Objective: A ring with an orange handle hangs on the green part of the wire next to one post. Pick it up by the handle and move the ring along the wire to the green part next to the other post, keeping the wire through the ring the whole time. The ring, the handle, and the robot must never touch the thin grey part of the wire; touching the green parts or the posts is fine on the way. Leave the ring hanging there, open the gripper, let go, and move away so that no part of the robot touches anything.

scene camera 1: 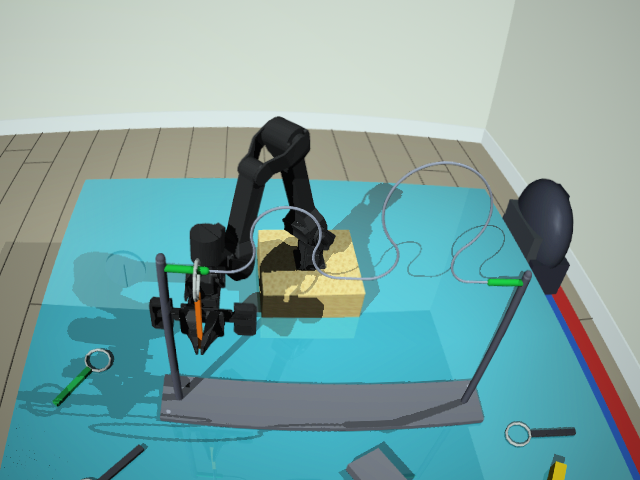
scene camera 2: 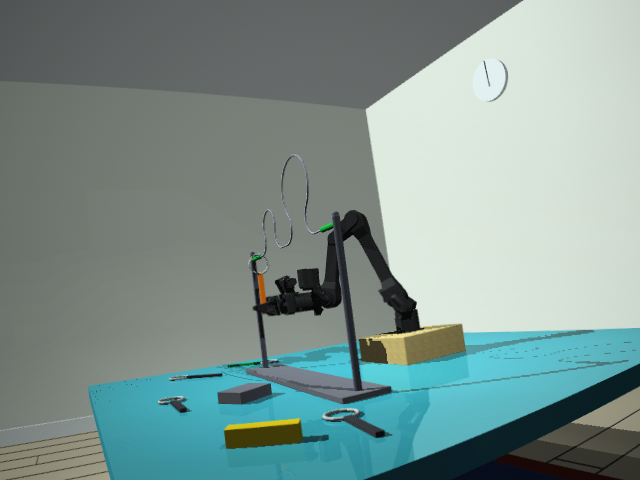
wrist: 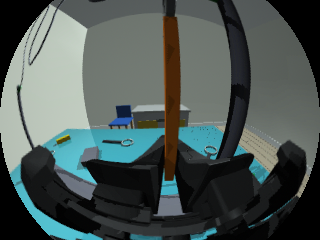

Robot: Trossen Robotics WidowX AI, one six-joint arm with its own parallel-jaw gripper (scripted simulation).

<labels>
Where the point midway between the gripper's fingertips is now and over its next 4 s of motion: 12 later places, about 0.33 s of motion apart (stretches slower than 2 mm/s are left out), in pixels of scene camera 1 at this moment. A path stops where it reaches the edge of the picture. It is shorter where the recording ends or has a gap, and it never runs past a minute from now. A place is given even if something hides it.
The gripper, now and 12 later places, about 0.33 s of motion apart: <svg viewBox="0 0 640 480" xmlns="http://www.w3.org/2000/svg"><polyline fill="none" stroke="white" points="199,353 199,348 199,345 203,346 209,346 216,347 226,348 241,348 261,346 278,340 294,328 311,311 324,288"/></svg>
</labels>
